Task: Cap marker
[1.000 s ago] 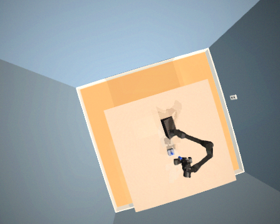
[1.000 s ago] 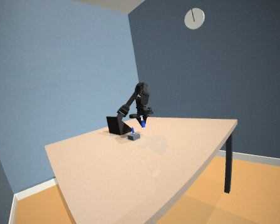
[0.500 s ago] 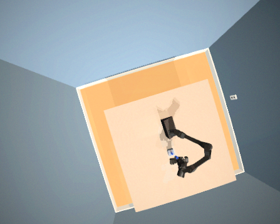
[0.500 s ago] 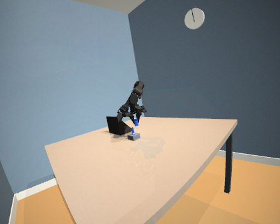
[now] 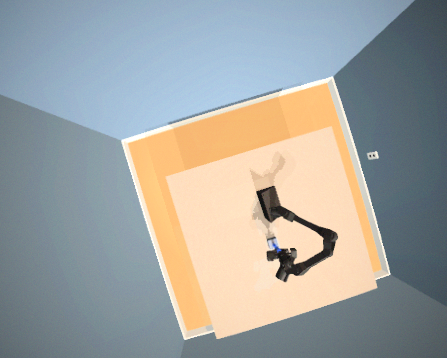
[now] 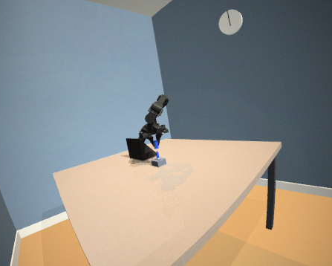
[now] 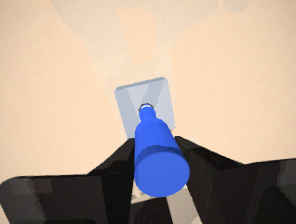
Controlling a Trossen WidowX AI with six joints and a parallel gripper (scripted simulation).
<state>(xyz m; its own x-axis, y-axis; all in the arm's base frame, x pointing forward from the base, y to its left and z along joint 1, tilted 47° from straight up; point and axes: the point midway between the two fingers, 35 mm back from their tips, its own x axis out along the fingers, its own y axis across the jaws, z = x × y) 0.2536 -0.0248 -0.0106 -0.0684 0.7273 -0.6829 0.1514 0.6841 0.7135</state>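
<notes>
My gripper tip is 11 cm above the grey holder block. The rest, counted from my gripper tip: blue cap (1 cm above).
</notes>
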